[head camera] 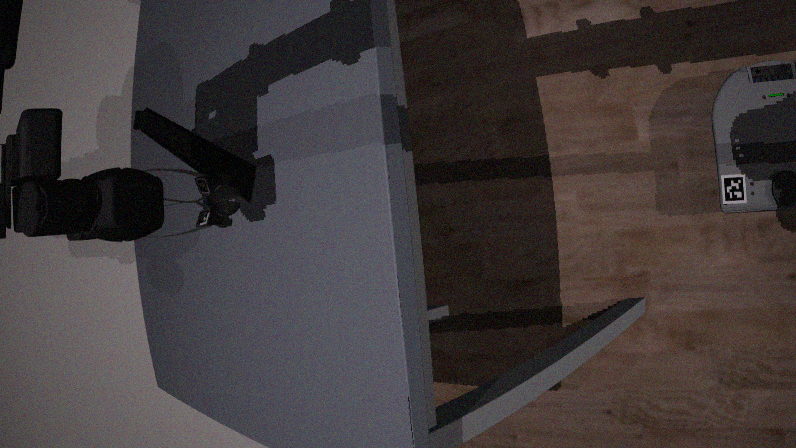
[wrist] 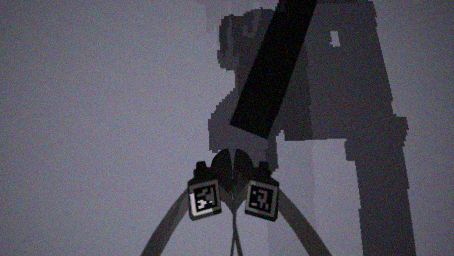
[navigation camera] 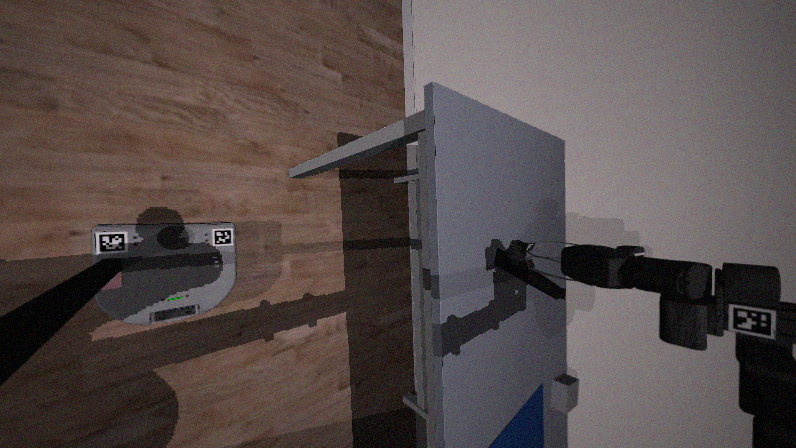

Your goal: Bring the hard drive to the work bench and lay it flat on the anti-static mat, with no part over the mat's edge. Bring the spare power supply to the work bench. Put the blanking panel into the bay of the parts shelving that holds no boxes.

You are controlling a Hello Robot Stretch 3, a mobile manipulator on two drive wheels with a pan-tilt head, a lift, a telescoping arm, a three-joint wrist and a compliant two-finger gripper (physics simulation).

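Frame: origin at the robot's base, x ahead, y left, z up, level; millimetres.
Seen in the pictures: gripper, between the fingertips: (head camera: pixel 233 200) (navigation camera: pixel 509 252); robot's base, origin of its link: (head camera: pixel 784 187) (navigation camera: pixel 173 236).
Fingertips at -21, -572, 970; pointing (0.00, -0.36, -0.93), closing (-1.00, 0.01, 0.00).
Note:
Offsets run from my fingertips to a thing's top centre, as dx, dy, dz. "pt": to the spot under its first point. Level surfaces: height alone.
The grey work bench {dz -56} (head camera: pixel 306 311) (navigation camera: pixel 490 178) (wrist: pixel 100 125) lies under my gripper (head camera: pixel 224 204) (navigation camera: pixel 520 253) (wrist: pixel 231 167). The fingertips meet and hold nothing; they are low over the bench top. A long, thin black bar {-112, -263, -24} (head camera: pixel 192 150) (navigation camera: pixel 529 273) (wrist: pixel 274 70) slants past the fingertips, its near end just ahead of them in the wrist view; I cannot tell whether it is the blanking panel. Part of the blue anti-static mat {dz -54} (navigation camera: pixel 526 425) shows at the lower edge of the navigation view. The hard drive, spare power supply and parts shelving do not show in these views.
A pale wall (head camera: pixel 72 333) (navigation camera: pixel 668 111) stands behind the bench. A small light box {-564, -492, -6} (navigation camera: pixel 564 394) is at the bench's back edge near the mat. My base (head camera: pixel 726 139) (navigation camera: pixel 220 294) stands on the wood floor in front. A bench leg {pt +292, +161, -431} (head camera: pixel 557 372) (navigation camera: pixel 356 145) slants down there.

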